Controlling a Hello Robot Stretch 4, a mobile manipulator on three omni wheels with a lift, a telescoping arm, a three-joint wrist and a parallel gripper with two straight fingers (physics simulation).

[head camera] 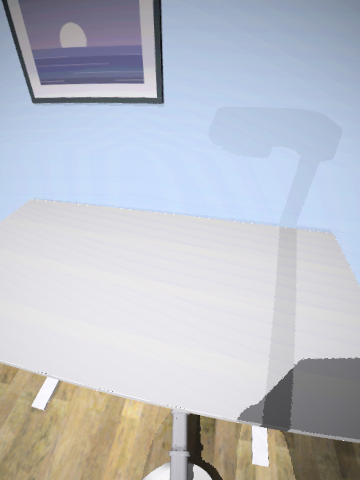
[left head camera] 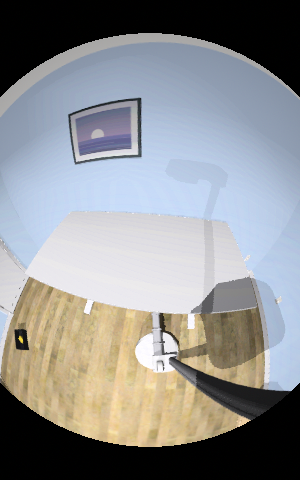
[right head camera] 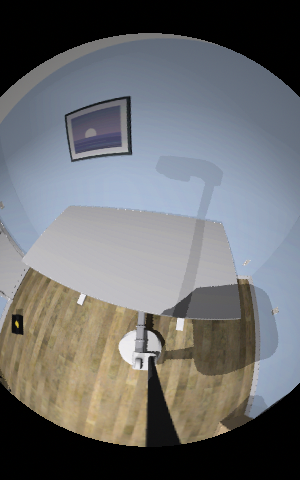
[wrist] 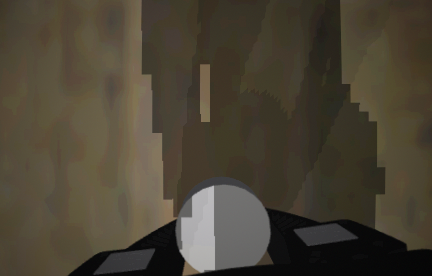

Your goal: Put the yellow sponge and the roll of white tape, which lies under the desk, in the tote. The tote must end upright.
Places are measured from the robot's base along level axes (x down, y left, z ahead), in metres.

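Pixels of known places: gripper, fingertip midpoint: (wrist: 223, 233).
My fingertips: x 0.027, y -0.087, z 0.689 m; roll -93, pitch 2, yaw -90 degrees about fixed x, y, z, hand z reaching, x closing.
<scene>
Behind a point stands the place of what it marks.
The roll of white tape (wrist: 240, 230) @(x 0.004, y -0.096, z 0.698 m) shows its round pale face at the bottom middle of the wrist view, half lit and half shaded. My gripper (wrist: 223, 233) @(x 0.027, y -0.087, z 0.689 m) is shut on it, with the dark fingers against its left and right sides. The head views do not show the gripper or roll; the arm (head camera: 180, 432) @(x -0.309, y -0.002, z 0.286 m) (left head camera: 157, 335) @(x -0.311, y -0.007, z 0.151 m) (right head camera: 141, 332) @(x -0.311, y -0.014, z 0.154 m) runs low beneath the desk (head camera: 150, 300) @(x -0.922, y 0.104, z 0.526 m) (left head camera: 135, 260) @(x -0.922, y 0.130, z 0.535 m) (right head camera: 135, 250) @(x -0.923, y 0.023, z 0.581 m). The small black tote (left head camera: 24, 346) @(x -0.049, y 1.720, z -0.347 m) (right head camera: 19, 331) @(x -0.046, y 1.716, z -0.356 m) stands upright on the floor at far left. The yellow sponge (left head camera: 20, 339) @(x -0.020, y 1.864, z -0.288 m) (right head camera: 17, 324) @(x -0.013, y 1.847, z -0.284 m) shows inside it.
White desk feet (head camera: 45, 393) (head camera: 260, 446) show on the floor either side of the arm. A pale piece of furniture (left head camera: 7, 285) @(x -0.298, y 2.216, z 0.413 m) (right head camera: 7, 275) @(x -0.300, y 2.225, z 0.356 m) is at the left edge. A wall rises behind the desk, with a framed picture (head camera: 95, 65) @(x -1.508, y 0.330, z 1.074 m). A brown object (right head camera: 235, 422) is at the lower right.
</scene>
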